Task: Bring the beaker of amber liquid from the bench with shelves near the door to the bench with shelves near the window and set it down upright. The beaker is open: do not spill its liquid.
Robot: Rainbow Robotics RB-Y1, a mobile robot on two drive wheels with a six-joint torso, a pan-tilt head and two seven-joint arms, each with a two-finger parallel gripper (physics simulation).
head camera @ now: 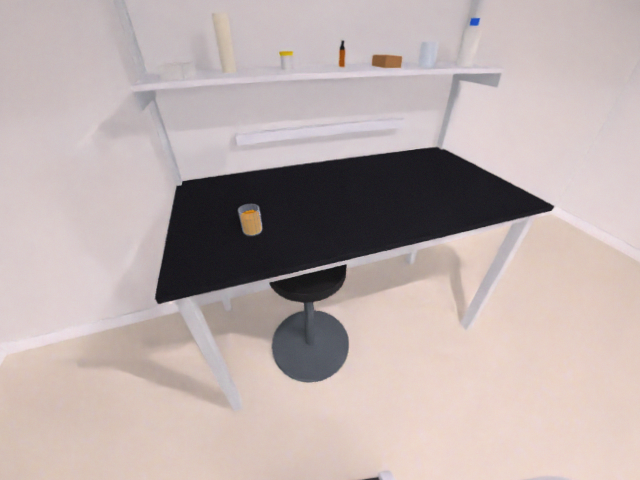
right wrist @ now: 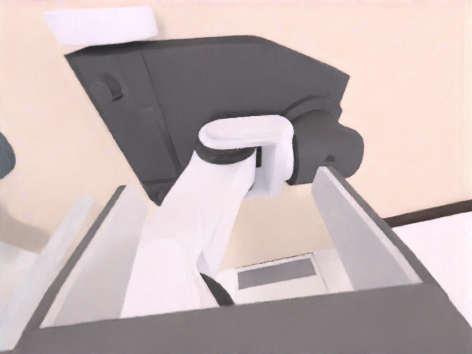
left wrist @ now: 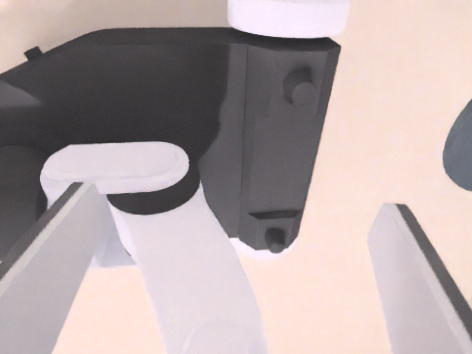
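The beaker of amber liquid (head camera: 251, 221) stands upright on the left part of a black-topped bench (head camera: 361, 196) in the head view. Above the bench runs a shelf (head camera: 310, 75). Neither a door nor a window shows, so I cannot tell which bench this is. My left gripper (left wrist: 235, 210) is open and empty, with my own base and arm behind its fingers. My right gripper (right wrist: 229, 186) is open and empty, also over my own base and arm. Neither gripper shows in the head view, and the beaker does not show in the wrist views.
A stool (head camera: 310, 351) stands partly under the bench's front edge. The bench's front legs (head camera: 209, 351) (head camera: 496, 273) reach the floor on both sides. The shelf holds a tall cream cylinder (head camera: 224, 43), a yellow-lidded jar (head camera: 286, 60), a brown box (head camera: 386, 60) and a blue-capped bottle (head camera: 469, 43).
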